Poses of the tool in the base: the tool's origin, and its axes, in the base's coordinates. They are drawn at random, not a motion.
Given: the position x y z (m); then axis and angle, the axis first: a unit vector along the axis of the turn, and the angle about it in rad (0 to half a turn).
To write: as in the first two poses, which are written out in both.
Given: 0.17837, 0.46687, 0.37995, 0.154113, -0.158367, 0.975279, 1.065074
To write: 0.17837, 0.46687, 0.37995, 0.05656, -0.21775, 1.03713
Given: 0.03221, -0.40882, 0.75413, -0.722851, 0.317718, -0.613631, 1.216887
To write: 0.03221, -0.40882, 0.75413, -0.93647, 0.00819, -0.81204
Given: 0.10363, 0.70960, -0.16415, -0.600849, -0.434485, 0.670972, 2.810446
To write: 0.10363, 0.70960, -0.16415, -1.66197, 0.69859, 1.89405
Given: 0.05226, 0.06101, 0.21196, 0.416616, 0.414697, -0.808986, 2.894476
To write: 0.05226, 0.06101, 0.21196, -1.05157, 0.87146, 2.91852
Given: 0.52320, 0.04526, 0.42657, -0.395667, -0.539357, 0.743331, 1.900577
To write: 0.52320, 0.04526, 0.42657, -1.14763, -0.12123, 1.68852
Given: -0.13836, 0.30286, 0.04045, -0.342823, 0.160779, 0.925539, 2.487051
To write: -0.13836, 0.30286, 0.04045, 0.07812, 0.73004, 2.46835
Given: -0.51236, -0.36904, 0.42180, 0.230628, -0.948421, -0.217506, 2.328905
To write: -0.51236, -0.36904, 0.42180, 2.43802, -0.64855, -2.41899
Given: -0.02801, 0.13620, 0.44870, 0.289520, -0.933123, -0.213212, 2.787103
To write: -0.02801, 0.13620, 0.44870, 2.62203, -0.20573, -2.48503
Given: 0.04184, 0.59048, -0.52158, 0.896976, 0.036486, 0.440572, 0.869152
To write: 0.04184, 0.59048, -0.52158, 0.76868, -0.11247, 0.35791
